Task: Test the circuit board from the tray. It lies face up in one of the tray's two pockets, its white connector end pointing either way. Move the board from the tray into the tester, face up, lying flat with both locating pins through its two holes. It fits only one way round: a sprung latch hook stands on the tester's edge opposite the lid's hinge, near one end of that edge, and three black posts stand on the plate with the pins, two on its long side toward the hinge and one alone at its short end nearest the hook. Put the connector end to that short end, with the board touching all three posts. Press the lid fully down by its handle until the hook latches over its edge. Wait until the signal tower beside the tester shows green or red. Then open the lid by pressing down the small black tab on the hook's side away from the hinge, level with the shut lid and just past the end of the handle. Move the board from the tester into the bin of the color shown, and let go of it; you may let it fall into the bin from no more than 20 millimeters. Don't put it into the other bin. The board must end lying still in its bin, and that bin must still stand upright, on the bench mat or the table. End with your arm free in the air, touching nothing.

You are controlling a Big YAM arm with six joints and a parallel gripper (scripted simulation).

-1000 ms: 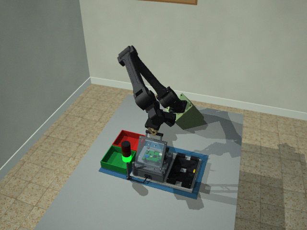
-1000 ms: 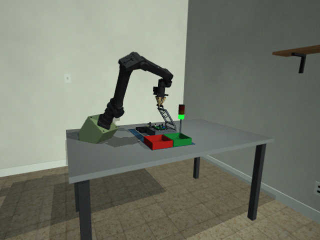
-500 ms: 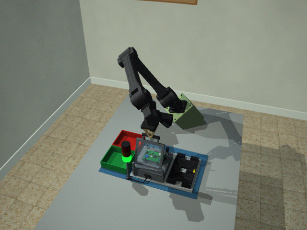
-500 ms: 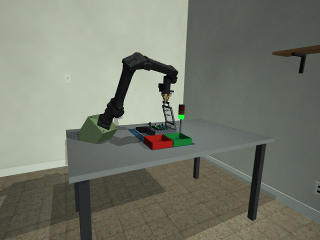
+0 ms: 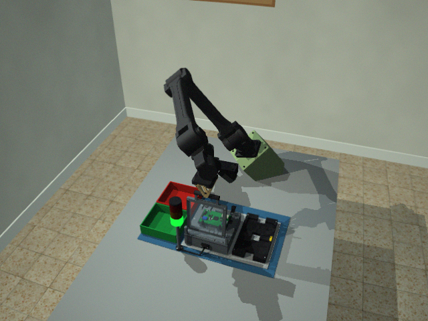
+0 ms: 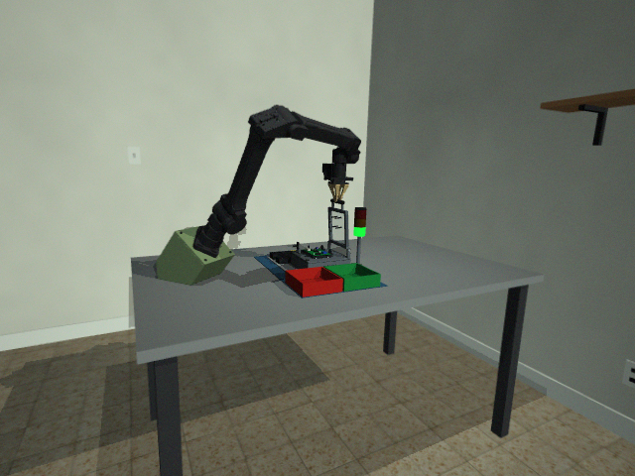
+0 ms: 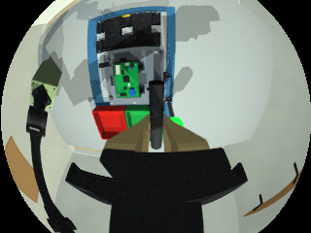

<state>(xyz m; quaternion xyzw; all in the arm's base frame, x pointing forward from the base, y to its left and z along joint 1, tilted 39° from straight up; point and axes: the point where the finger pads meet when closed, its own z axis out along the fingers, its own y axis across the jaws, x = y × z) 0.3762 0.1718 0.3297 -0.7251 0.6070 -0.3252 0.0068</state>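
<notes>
Now: the green circuit board 90 mm behind my hand and 200 mm below it. Also, from my hand: tester plate (80 mm behind, 210 mm below); then latch hook (150 mm behind, 50 mm to the left, 190 mm below); then clear lid (90 mm below).
</notes>
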